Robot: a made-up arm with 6 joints.
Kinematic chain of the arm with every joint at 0, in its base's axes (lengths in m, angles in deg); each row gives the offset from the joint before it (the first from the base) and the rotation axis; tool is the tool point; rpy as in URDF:
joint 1: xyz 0 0 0.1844 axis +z
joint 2: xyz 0 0 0 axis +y
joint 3: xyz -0.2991 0 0.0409 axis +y
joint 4: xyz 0.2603 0 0.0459 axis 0.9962 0 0.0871
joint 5: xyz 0 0 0 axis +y
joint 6: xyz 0.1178 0 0.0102 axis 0.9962 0 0.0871
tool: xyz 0 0 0 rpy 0 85 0
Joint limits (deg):
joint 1: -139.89..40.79
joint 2: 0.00..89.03
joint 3: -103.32..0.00
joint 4: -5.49..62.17
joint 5: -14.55..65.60
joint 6: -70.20..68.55
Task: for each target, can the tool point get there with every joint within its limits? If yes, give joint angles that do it. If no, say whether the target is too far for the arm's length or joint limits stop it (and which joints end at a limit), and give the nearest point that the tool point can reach.
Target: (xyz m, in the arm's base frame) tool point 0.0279 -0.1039 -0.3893
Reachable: no: joint limits stop it (at a limit: joint 2, joint 3) | nearest point 0.0234 -0.0872 0.1065 | short by 0.496 m
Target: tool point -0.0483 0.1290 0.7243
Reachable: yes | joints -69.68 27.26 -90.22 2.09 -6.40 54.57
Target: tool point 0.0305 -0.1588 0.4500
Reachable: yes | joints -76.98 36.32 -34.48 27.70 -6.39 -1.25
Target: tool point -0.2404 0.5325 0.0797
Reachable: no: joint limits stop it (at a limit: joint 1, joint 2, joint 4, joint 5) | nearest point 0.0375 0.1582 0.1859 | short by 0.478 m
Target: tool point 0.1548 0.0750 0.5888
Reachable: yes | joints 25.85 46.61 -62.33 -0.34 -1.30 26.22
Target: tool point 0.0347 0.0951 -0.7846
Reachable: no: too far | nearest point 0.0616 0.0608 0.1066 | short by 0.892 m
